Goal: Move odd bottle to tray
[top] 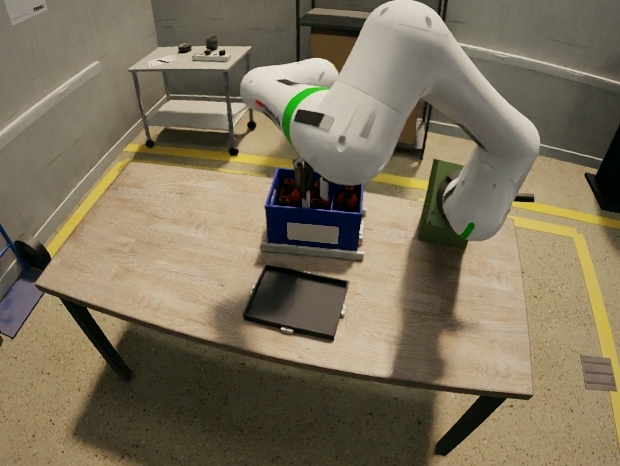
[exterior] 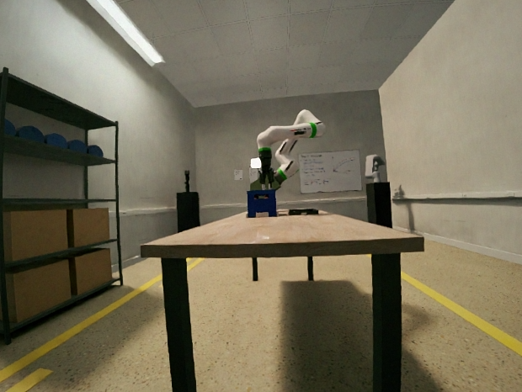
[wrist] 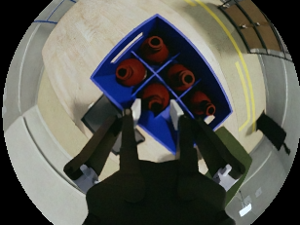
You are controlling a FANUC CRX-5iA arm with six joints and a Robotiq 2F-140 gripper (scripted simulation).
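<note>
The blue crate is 4 cm to the right of my hand and 11 cm below it. Also, from my hand: dark tray 24 cm to the left, 18 cm below; bottle 8 cm to the right, 10 cm below.
</note>
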